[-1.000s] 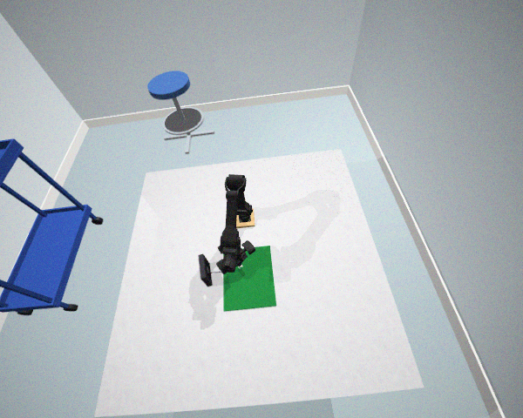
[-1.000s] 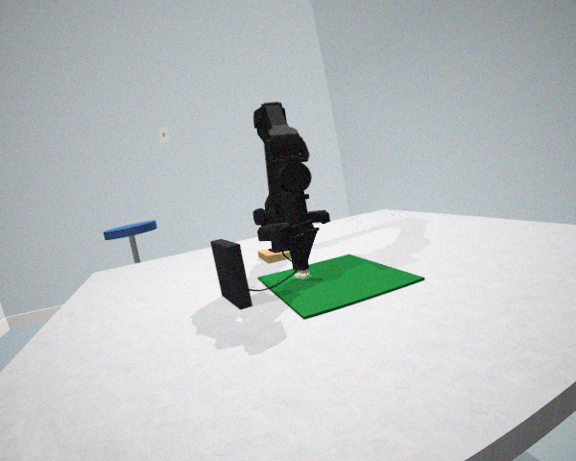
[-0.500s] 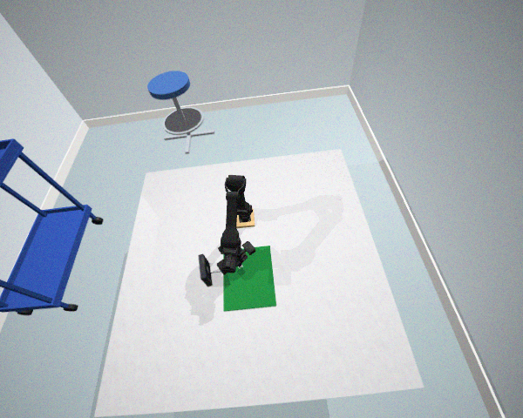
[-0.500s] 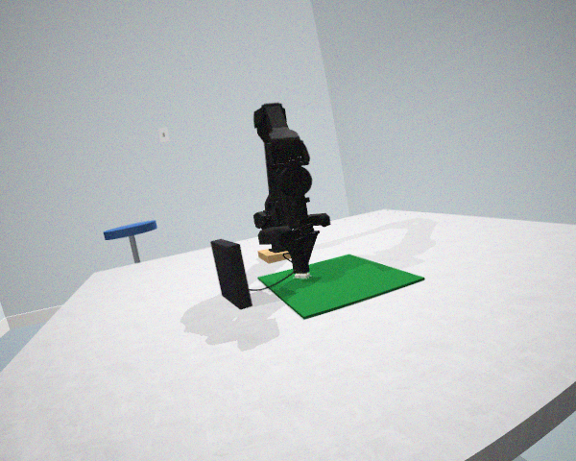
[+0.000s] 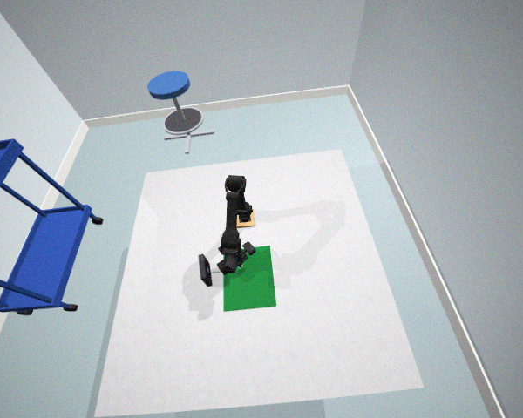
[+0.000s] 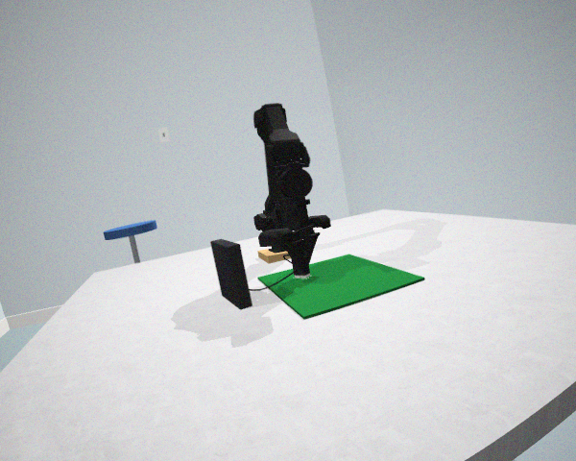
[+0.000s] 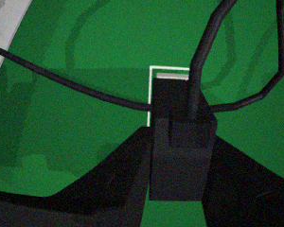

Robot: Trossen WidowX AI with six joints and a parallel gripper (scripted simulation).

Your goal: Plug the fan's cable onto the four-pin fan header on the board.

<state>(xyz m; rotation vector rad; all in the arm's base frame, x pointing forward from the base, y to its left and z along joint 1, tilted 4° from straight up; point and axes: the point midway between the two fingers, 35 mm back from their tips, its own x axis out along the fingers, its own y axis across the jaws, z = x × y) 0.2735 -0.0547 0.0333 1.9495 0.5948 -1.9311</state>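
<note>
Now: gripper tip 10 mm below the black plug. The rest, counted from my gripper tip: black fan: 20 mm ahead, 150 mm to the right, 40 mm above; then white four-pin fan header: 10 mm behind, 20 mm below; then green board: 60 mm ahead, 40 mm to the left, 40 mm below.
</note>
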